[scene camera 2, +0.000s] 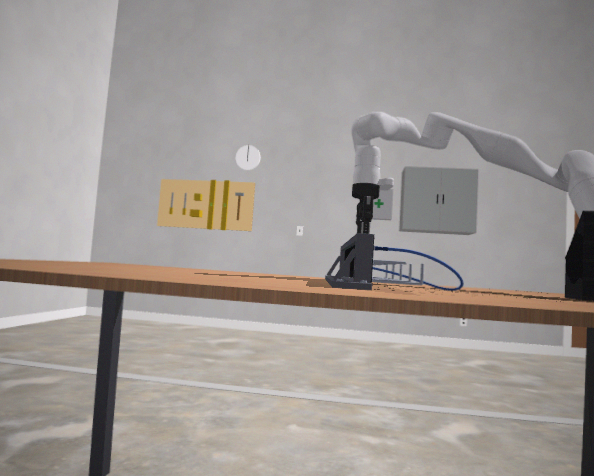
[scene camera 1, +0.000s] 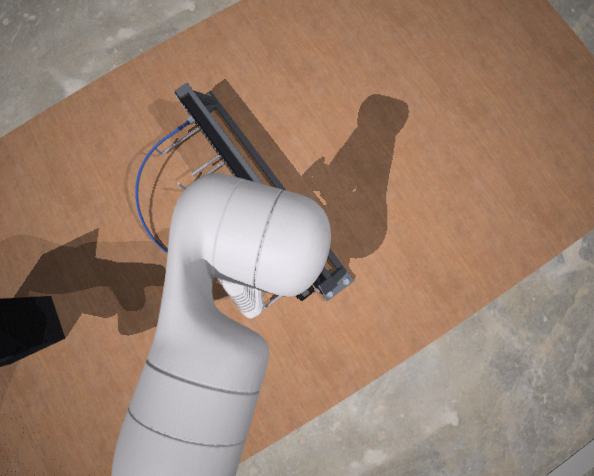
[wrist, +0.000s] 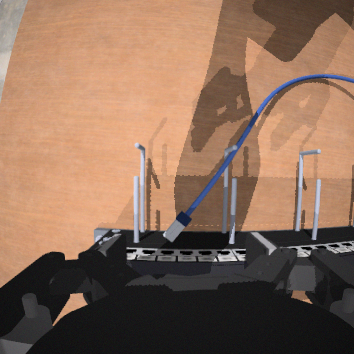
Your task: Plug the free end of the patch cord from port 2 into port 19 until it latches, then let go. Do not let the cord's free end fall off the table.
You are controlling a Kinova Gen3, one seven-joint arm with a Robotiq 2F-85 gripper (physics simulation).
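Places are measured from the arm's base along level axes (x ahead, y left, z up), in centimetres.
Where they show: gripper, fingertip midpoint: (wrist: 185, 247).
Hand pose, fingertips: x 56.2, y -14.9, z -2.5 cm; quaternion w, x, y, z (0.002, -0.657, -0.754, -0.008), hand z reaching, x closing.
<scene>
Things, the pixels of their top centre, and the offset from my fingertips.
- black patch panel, middle of its top: (wrist: 343, 237) (scene camera 1: 236, 191) (scene camera 2: 366, 242) dz -2.2, dx -1.0, dy +15.1 cm
- clear plug with a dark blue boot, middle of its top: (wrist: 176, 228) dz -6.8, dx +0.6, dy -0.6 cm
The black patch panel (scene camera 1: 215, 134) (scene camera 2: 365, 262) (wrist: 212, 241) stands upright on the table. The blue patch cord (scene camera 1: 137, 185) (scene camera 2: 454, 274) (wrist: 300, 80) arcs from the panel's far end. Its free end, a clear plug with a dark blue boot (wrist: 183, 219), shows in the wrist view slanted against the panel's black face, its tip short of the port row. The arm hides it in scene camera 1. My gripper (scene camera 2: 364, 231) (wrist: 185, 247) is open, pointing down just above the panel's top, fingers wide apart on either side of several ports. The plug is not gripped. Port numbers are unreadable.
Grey metal bars (scene camera 1: 180, 140) (wrist: 142, 195) stick out from the panel's front on both sides of the plug, some with bent tips. The cord passes over one bar. The wooden table (scene camera 1: 475, 150) (scene camera 2: 200, 286) has its edge beyond the panel's near end.
</scene>
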